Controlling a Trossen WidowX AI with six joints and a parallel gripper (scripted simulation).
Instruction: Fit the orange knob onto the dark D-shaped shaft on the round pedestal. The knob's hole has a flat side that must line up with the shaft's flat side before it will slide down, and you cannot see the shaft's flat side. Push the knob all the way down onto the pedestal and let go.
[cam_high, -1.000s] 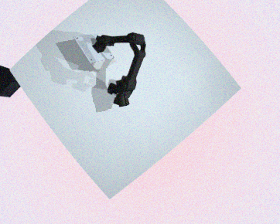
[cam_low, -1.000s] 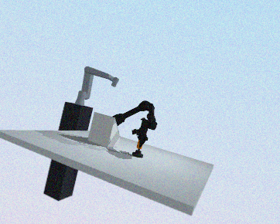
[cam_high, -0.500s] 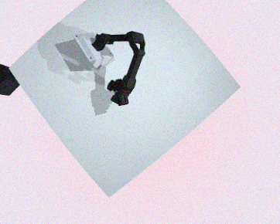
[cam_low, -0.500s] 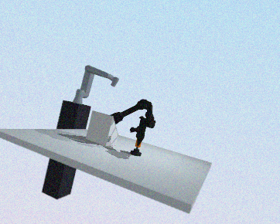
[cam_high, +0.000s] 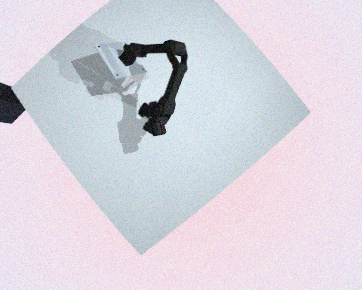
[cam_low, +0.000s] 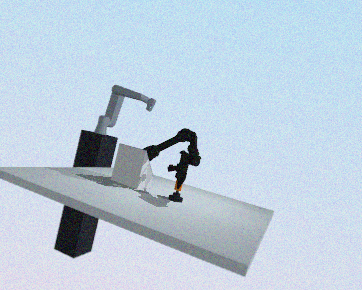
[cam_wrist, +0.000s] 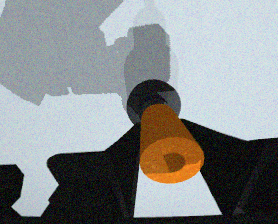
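My gripper tip is now 2 cm below the orange knob. Round my gripper tip: dark round pedestal (4 cm below).
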